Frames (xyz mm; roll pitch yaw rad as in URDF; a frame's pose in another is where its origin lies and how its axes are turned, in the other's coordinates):
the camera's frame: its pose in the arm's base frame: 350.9 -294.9 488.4 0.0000 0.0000 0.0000
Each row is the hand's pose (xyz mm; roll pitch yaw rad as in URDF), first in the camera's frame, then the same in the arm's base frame.
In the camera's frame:
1: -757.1 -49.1 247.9 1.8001 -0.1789 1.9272
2: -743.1 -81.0 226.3 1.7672 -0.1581 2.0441
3: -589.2 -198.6 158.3 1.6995 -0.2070 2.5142
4: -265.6 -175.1 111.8 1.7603 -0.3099 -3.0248
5: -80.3 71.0 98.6 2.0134 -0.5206 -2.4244
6: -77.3 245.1 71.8 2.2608 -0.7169 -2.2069
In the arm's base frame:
1: -406.2 -344.0 736.3 1.8001 -0.1789 1.9272
2: -392.2 -375.9 714.7 1.7672 -0.1581 2.0441
3: -238.3 -493.5 646.7 1.6995 -0.2070 2.5142
4: 85.3 -470.0 600.2 1.7603 -0.3099 -3.0248
5: 270.6 -223.9 587.0 2.0134 -0.5206 -2.4244
6: 273.6 -49.8 560.2 2.2608 -0.7169 -2.2069

